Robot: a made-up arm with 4 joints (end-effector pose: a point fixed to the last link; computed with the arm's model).
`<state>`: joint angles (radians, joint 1 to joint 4).
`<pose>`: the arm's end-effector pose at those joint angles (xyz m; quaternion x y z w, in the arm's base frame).
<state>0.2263 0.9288 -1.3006 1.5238</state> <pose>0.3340 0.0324 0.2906 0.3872 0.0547 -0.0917 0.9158</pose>
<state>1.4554 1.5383 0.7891 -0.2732</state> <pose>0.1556 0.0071 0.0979 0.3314 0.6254 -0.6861 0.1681</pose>
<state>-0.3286 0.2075 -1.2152 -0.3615</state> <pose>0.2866 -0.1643 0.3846 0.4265 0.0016 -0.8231 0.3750</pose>
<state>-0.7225 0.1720 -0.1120 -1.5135</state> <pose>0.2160 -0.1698 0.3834 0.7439 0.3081 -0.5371 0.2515</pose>
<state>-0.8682 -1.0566 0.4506 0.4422</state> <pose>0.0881 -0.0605 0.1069 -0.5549 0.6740 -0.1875 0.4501</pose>
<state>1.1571 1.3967 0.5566 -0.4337</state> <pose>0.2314 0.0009 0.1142 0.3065 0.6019 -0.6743 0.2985</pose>
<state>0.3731 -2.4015 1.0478 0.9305</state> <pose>0.0449 0.1547 0.1263 0.3365 0.8768 -0.2563 0.2286</pose>
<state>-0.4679 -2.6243 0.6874 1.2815</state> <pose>0.2281 0.1713 0.1622 0.4957 0.6400 0.0964 0.5791</pose>
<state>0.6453 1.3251 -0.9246 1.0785</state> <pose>0.3018 0.0936 0.1863 0.3460 0.3406 -0.2182 0.8465</pose>
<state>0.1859 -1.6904 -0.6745 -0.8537</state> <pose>-0.0887 -0.0783 0.1736 -0.7433 0.0822 0.4922 0.4455</pose>
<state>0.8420 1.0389 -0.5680 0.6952</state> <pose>0.3097 0.0134 0.1964 0.3756 0.2802 -0.4690 0.7486</pose>
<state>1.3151 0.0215 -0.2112 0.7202</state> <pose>0.2055 -0.1493 0.3421 0.3907 -0.1380 -0.6604 0.6263</pose>
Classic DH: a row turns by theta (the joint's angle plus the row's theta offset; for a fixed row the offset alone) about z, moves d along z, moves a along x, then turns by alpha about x. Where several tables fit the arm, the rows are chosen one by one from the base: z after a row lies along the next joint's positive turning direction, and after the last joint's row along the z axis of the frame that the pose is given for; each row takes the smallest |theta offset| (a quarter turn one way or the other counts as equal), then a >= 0, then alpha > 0; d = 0 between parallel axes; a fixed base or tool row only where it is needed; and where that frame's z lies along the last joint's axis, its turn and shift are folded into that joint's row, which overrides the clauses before.
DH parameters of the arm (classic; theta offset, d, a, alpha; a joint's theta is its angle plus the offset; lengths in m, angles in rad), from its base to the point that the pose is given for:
base (fixed): 0 0.3315 0.1357 -1.5708
joint 1: -0.4126 0.0778 -0.0267 1.0176
joint 2: 0 -0.0641 0.0491 2.124
joint 3: -1.4343 0.1877 -0.0537 0.8862
joint 4: -0.1887 0.0819 -0.0521 0.4375
tool (fixed): 0.9633 -0.0848 0 0

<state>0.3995 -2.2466 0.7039 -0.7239</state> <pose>-0.0936 0.1134 0.1480 -0.5945 0.7513 -0.0207 0.2858</pose>
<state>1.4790 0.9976 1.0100 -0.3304</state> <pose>0.1769 -0.1086 0.1684 0.5190 0.3878 -0.7402 0.1799</pose>
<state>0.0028 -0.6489 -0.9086 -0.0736</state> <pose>0.0817 -0.2151 0.3232 0.6396 -0.1927 -0.7382 0.0940</pose>
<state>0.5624 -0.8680 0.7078 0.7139</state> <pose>-0.0757 -0.0635 0.3317 0.5022 -0.8515 -0.0549 0.1409</pose>
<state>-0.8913 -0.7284 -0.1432 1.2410</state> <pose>0.0608 -0.0980 0.2066 -0.4802 0.8430 -0.0733 0.2309</pose>
